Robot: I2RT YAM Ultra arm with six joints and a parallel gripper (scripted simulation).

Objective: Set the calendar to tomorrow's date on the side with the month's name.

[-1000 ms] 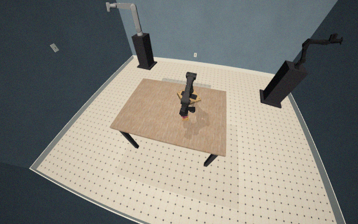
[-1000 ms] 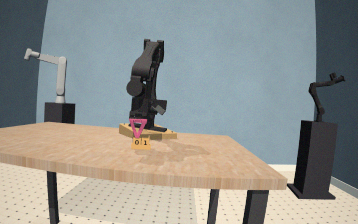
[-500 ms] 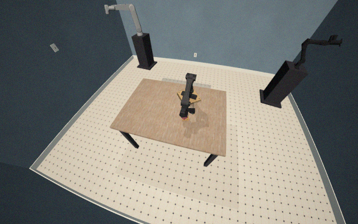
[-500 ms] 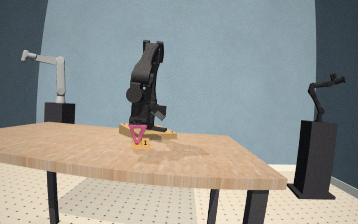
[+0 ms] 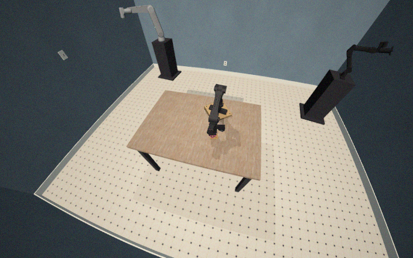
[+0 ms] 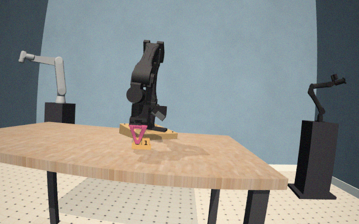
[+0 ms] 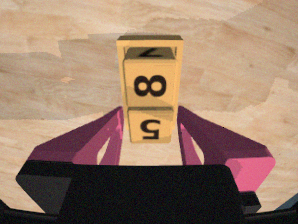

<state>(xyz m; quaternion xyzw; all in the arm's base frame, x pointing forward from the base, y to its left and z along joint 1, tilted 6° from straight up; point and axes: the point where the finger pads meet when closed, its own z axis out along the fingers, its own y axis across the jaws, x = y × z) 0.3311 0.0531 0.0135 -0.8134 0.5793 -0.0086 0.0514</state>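
The digit cube is right at my hand. From my hand the other things lie so: tan tray: 2 cm to the left, 2 cm below, 1 cm behind.
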